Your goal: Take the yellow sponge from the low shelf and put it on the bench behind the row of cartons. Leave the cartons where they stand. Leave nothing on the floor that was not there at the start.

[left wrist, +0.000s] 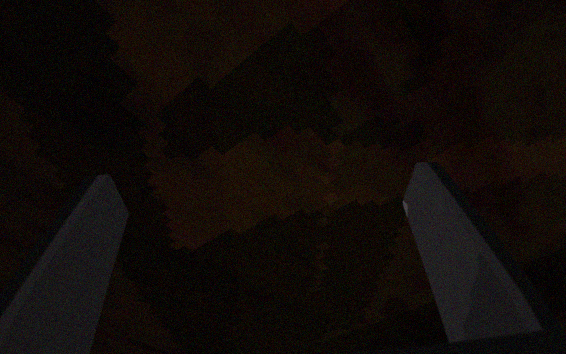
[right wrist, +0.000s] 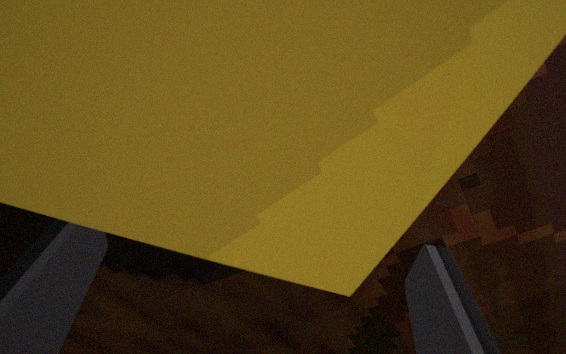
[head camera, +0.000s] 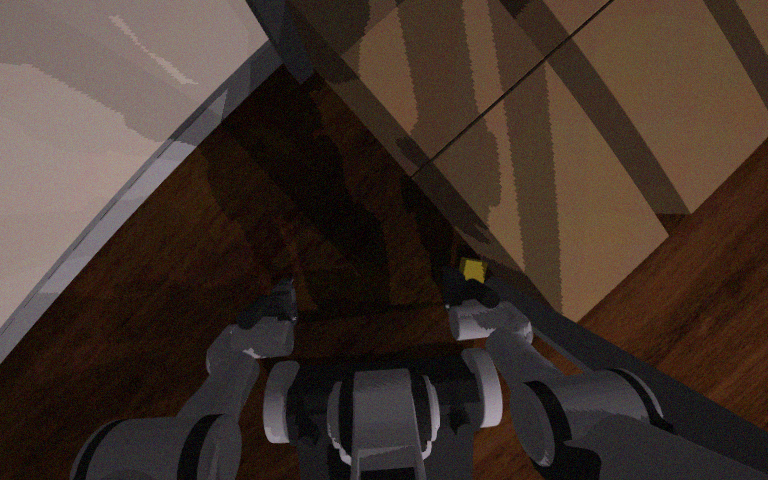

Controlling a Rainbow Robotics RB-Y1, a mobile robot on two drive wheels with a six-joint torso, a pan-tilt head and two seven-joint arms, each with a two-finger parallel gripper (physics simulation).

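Places are measured from the robot's base along level axes (x up, y back, z right), in centimetres.
Where they show: left gripper, fingertip midpoint: (left wrist: 265, 188) (head camera: 292, 297); right gripper, fingertip midpoint: (right wrist: 259, 245) (head camera: 446, 285).
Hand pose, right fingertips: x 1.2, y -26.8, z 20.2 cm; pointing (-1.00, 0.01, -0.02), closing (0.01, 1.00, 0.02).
Note:
After its pixels a point has its place.
The yellow sponge (head camera: 473, 270) @(x 4.6, y -31.5, z 27.0 cm) (right wrist: 225, 110) @(x 4.6, y -27.5, z 26.7 cm) shows in the head view just beyond my right gripper (head camera: 467, 284) (right wrist: 259, 245) @(x 1.2, y -26.8, z 20.2 cm), beside the edge of large tan surfaces. In the right wrist view it fills the upper left, close to the camera, and hides part of one fingertip. My right gripper is open, with the sponge's corner in front of the gap between its fingers and not gripped. My left gripper (head camera: 284, 295) @(x 2.4, y -26.5, z -23.9 cm) (left wrist: 265, 188) @(x 2.4, y -26.5, z -23.9 cm) is open and empty over dark brown floor. The tan surfaces (head camera: 611, 113) @(x 24.4, y -67.1, z 49.8 cm), split by a dark seam, may be the cartons. Which surface is the bench is unclear.
A pale surface (head camera: 84, 169) @(x 21.2, y -61.8, z -59.7 cm) with a grey edge fills the upper left of the head view. A dark grey beam (head camera: 640, 367) @(x 48.0, y -27.8, z 33.7 cm) runs beside my right arm at the lower right. A dark blue-grey post (head camera: 288, 45) @(x 16.4, y -85.8, z -16.0 cm) stands between the pale and tan surfaces. Wooden floor (head camera: 707, 271) @(x 0.1, y -23.9, z 111.5 cm) shows at the right.

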